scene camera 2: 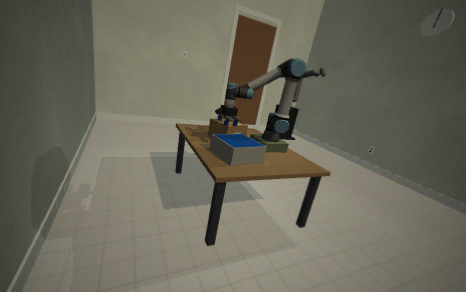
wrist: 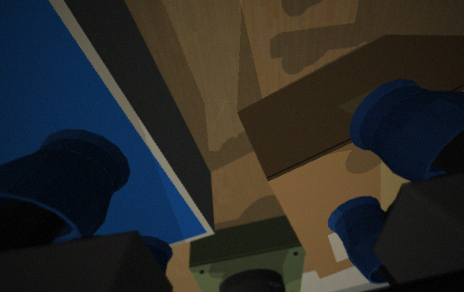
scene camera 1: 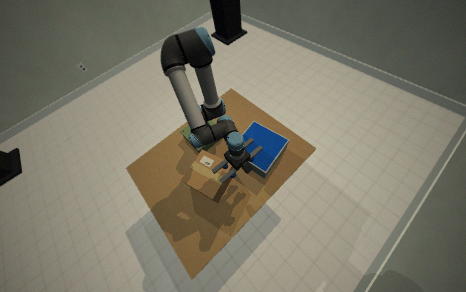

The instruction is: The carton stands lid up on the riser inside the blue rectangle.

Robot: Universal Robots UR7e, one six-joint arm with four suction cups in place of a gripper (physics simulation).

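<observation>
A brown carton [scene camera 1: 199, 173] [scene camera 2: 217, 127] [wrist: 320, 194] stands on the table beside the riser, its white label [scene camera 1: 206, 161] facing up. The grey riser [scene camera 1: 273, 164] [scene camera 2: 239, 154] [wrist: 141, 84] carries the blue rectangle [scene camera 1: 267, 141] [scene camera 2: 237, 141] [wrist: 78, 84] on top, and nothing stands on it. My suction gripper [scene camera 1: 237, 160] [scene camera 2: 226, 120] hangs low, a little above the carton's edge nearest the riser. In the wrist view two cups [wrist: 389, 126] are over the carton and one cup [wrist: 75, 175] is over the blue rectangle. The gripper holds nothing.
The wooden table [scene camera 1: 239, 103] [scene camera 2: 270, 166] [wrist: 213, 78] carries the arm's green base plate [scene camera 1: 186, 133] [scene camera 2: 272, 145] [wrist: 245, 261] just behind the carton and riser. A narrow gap separates carton and riser. A dark pillar [scene camera 1: 226, 18] stands on the floor at the back.
</observation>
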